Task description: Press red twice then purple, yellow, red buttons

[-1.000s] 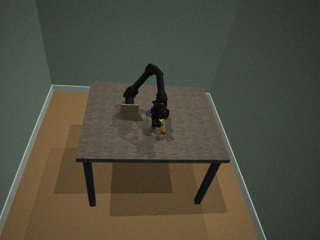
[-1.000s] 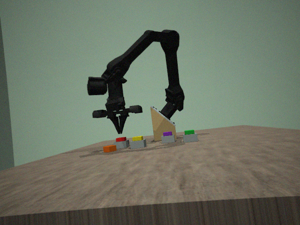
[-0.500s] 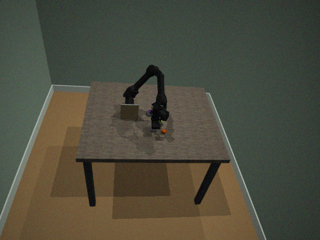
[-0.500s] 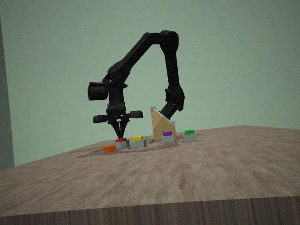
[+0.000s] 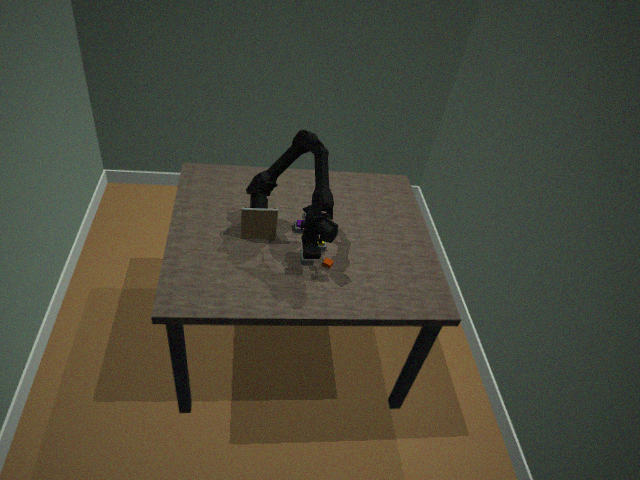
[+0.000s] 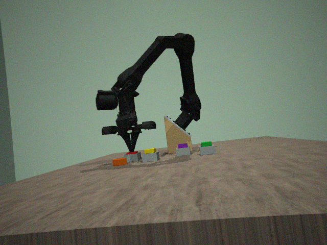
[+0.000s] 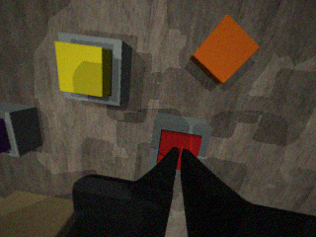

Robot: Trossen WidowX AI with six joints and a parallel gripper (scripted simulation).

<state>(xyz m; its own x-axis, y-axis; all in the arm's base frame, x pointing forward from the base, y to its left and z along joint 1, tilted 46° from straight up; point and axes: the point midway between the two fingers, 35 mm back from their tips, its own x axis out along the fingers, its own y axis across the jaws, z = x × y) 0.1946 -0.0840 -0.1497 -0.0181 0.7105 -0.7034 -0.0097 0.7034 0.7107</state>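
Right now the red button is 1 cm below my gripper tip. From my gripper tip the other things lie so: purple button: 2 cm behind, 18 cm to the left; then yellow button: 5 cm ahead, 8 cm to the left; then orange block: 8 cm ahead, 2 cm to the right, 2 cm below.
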